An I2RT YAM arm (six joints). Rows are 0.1 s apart.
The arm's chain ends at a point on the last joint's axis. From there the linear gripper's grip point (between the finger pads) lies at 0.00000 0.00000 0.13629 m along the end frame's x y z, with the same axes.
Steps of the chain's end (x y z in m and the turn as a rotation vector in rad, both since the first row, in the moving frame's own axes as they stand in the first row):
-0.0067, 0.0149, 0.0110, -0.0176, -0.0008, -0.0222
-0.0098, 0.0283, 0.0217, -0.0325, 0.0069, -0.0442
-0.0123, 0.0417, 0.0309, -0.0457, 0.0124, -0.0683
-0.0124, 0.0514, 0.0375, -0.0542, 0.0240, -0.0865
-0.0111, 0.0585, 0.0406, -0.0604, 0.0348, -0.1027
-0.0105, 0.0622, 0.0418, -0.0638, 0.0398, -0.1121
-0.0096, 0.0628, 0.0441, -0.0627, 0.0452, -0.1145
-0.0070, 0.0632, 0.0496, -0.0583, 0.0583, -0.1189
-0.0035, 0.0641, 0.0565, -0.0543, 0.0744, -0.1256
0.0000, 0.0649, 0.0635, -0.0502, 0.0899, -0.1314
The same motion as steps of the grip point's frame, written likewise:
-0.0068, 0.0173, 0.0110, -0.0176, -0.0008, -0.0222
-0.0088, 0.0327, 0.0216, -0.0325, 0.0069, -0.0442
-0.0104, 0.0479, 0.0307, -0.0457, 0.0124, -0.0683
-0.0088, 0.0586, 0.0373, -0.0542, 0.0240, -0.0865
-0.0059, 0.0665, 0.0403, -0.0604, 0.0348, -0.1027
-0.0046, 0.0706, 0.0414, -0.0638, 0.0398, -0.1121
-0.0030, 0.0710, 0.0437, -0.0627, 0.0452, -0.1145
0.0014, 0.0706, 0.0491, -0.0583, 0.0583, -0.1189
0.0071, 0.0708, 0.0559, -0.0543, 0.0744, -0.1256
0.0126, 0.0709, 0.0628, -0.0502, 0.0899, -0.1314

